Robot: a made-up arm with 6 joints.
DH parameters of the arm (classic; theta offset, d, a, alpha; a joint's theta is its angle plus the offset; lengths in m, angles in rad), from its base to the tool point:
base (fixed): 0 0.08 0 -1.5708
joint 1: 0 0 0.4 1.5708
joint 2: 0 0.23 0.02 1.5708
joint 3: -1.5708 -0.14 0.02 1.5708
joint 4: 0 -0.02 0.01 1.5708
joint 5: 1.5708 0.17 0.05 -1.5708
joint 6: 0.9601 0 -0.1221 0
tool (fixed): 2.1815 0.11 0 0
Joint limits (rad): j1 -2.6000..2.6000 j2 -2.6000..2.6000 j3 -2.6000..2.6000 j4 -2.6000..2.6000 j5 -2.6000..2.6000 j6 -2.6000..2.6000
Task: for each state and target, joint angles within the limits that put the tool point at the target. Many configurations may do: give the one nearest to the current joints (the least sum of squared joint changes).
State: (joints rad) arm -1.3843 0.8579 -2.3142 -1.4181 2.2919 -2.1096
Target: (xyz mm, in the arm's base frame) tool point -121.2 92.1 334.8
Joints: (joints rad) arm -1.6214 0.7339 -2.2600 -1.5809 1.9445 -2.3662
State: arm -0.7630 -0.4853 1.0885 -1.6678 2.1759 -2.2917
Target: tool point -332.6 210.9 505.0
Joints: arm -1.5463 -0.0904 1.2913 -1.7430 2.2813 -2.0948
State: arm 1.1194 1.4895 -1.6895 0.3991 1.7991 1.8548
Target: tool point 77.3 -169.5 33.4
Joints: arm 1.1999 1.8314 -1.7971 0.5846 2.0301 1.8906
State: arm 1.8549 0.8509 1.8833 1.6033 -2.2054 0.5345
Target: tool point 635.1 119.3 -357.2
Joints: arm 1.1508 0.3770 2.1940 1.5482 -2.3575 0.6983
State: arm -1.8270 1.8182 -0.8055 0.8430 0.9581 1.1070
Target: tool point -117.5 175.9 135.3
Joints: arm -1.0986 1.2006 -0.6896 0.7102 1.1051 1.2752
